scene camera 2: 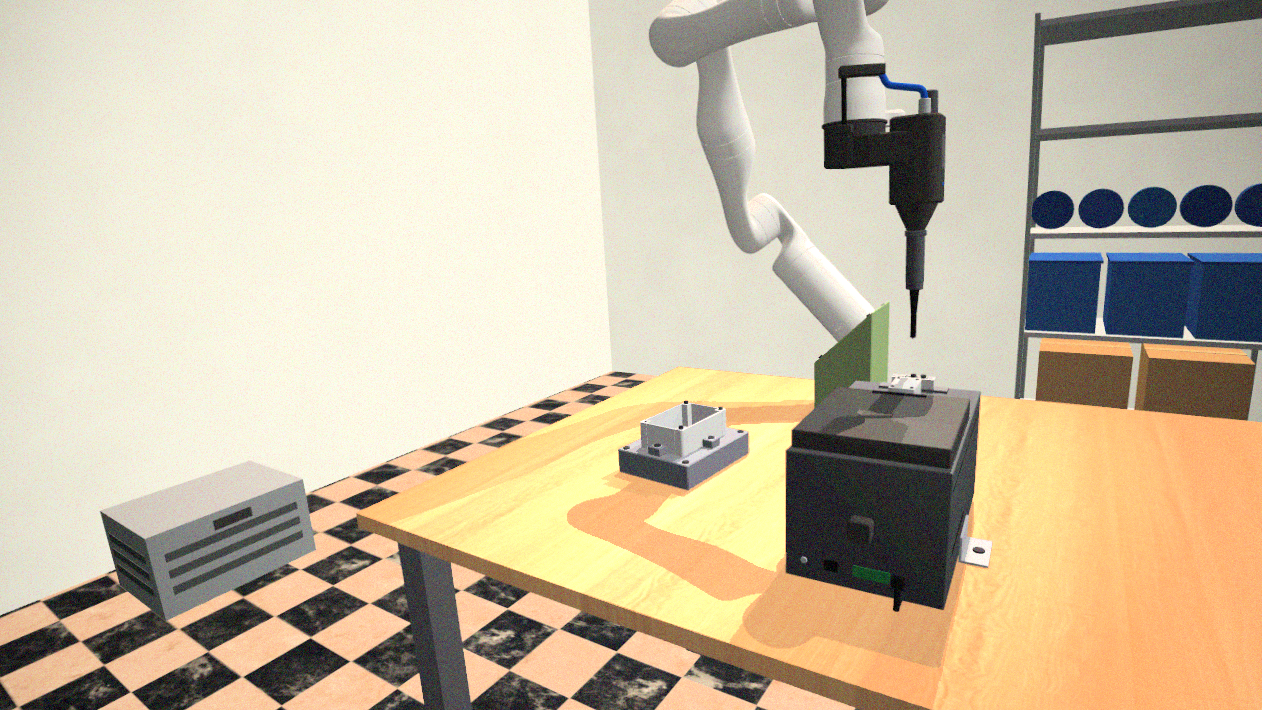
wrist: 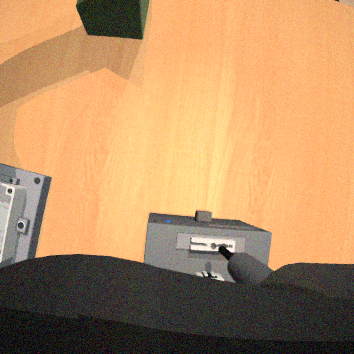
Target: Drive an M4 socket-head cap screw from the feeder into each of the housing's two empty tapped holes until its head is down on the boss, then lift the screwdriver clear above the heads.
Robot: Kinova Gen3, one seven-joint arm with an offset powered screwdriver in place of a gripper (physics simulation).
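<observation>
The black screwdriver points straight down, its bit tip a clear gap above the white pick-up block on the feeder. No screw shows on the bit. The feeder is a dark box on the table. The light grey housing sits in a grey fixture, well to the left of the bit. Dark spots show at its corners; which are screw heads and which are empty holes is too small to tell. The wrist view cuts off much of the housing.
A green upright panel stands behind the feeder, near the arm's base. A small bracket shows at the feeder's right side. A grey slatted box is left of the wooden table. A shelf rack stands behind.
</observation>
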